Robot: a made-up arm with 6 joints. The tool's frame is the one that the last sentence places. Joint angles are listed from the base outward.
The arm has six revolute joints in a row. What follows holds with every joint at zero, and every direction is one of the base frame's. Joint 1 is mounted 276.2 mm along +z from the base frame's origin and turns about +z. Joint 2 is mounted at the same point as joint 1 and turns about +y. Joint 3 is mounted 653.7 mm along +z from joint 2 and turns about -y. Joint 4 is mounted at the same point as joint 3 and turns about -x. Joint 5 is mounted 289.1 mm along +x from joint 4 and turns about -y. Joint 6 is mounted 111.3 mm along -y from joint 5 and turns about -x. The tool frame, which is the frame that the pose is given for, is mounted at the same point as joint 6; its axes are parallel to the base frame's.
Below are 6 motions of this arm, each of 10 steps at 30 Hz.
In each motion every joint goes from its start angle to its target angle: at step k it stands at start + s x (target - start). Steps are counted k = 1, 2, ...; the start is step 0. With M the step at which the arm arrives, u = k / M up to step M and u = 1 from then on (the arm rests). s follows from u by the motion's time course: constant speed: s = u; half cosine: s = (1 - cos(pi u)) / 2; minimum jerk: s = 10 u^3 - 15 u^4 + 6 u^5.
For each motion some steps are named. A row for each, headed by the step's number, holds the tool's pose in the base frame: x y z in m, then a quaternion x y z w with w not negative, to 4 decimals.
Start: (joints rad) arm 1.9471 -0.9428 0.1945 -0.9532 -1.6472 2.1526
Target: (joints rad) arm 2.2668 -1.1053 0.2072 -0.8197 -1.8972 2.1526
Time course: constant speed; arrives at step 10
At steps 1, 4, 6, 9, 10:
1: 0.1937 -0.2824 0.8797 0.1596 0.7627 -0.6208 0.0863
4: 0.2386 -0.2893 0.8643 0.1485 0.7771 -0.5974 0.1314
6: 0.2700 -0.2902 0.8531 0.1411 0.7858 -0.5807 0.1594
9: 0.3186 -0.2857 0.8348 0.1300 0.7978 -0.5544 0.1983
10: 0.3350 -0.2825 0.8284 0.1263 0.8015 -0.5454 0.2105

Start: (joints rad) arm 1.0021 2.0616 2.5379 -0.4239 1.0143 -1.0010
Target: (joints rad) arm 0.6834 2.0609 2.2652 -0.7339 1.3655 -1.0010
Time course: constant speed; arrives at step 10
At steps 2, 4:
2: 0.5887 0.6368 0.0391 0.7614 -0.3091 0.4544 0.3437
4: 0.6291 0.6045 0.0180 0.7694 -0.3384 0.4144 0.3490

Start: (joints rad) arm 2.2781 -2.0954 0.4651 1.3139 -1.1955 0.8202
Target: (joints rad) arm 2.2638 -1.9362 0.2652 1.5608 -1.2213 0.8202
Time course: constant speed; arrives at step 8
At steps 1, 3, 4, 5, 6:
1: 0.5831 -0.6462 0.0416 0.1465 -0.1617 0.2691 0.9381
3: 0.5786 -0.6560 0.0900 0.0923 -0.1592 0.2611 0.9476
4: 0.5754 -0.6600 0.1142 0.0653 -0.1582 0.2559 0.9514
5: 0.5717 -0.6633 0.1384 0.0384 -0.1575 0.2500 0.9546
6: 0.5675 -0.6660 0.1625 0.0116 -0.1570 0.2434 0.9571

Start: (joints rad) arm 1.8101 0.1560 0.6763 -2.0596 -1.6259 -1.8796
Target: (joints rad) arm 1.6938 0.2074 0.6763 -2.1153 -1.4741 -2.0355
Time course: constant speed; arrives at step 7
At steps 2, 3, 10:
2: -0.1368 0.3914 0.9752 0.2078 -0.9490 -0.0516 0.2312
3: -0.1320 0.3983 0.9725 0.1938 -0.9515 -0.0358 0.2362
10: -0.1107 0.4252 0.9616 0.1383 -0.9554 0.0270 0.2596

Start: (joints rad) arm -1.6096 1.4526 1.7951 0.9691 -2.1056 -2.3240
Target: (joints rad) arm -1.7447 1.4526 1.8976 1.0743 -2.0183 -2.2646
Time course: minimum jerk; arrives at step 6
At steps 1, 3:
1: -0.1014 -0.8863 0.5379 -0.2188 0.4197 0.8203 0.3211
3: -0.1511 -0.8686 0.5519 -0.1974 0.4501 0.8109 0.3176

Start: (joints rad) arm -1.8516 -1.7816 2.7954 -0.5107 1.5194 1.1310
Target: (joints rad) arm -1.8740 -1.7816 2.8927 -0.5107 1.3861 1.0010
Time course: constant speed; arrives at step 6
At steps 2, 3, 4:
2: 0.1125 0.7208 -0.1426 -0.1279 0.5272 -0.7594 0.3592
3: 0.1138 0.7160 -0.1439 -0.1185 0.5171 -0.7667 0.3616
4: 0.1152 0.7112 -0.1451 -0.1090 0.5070 -0.7737 0.3640

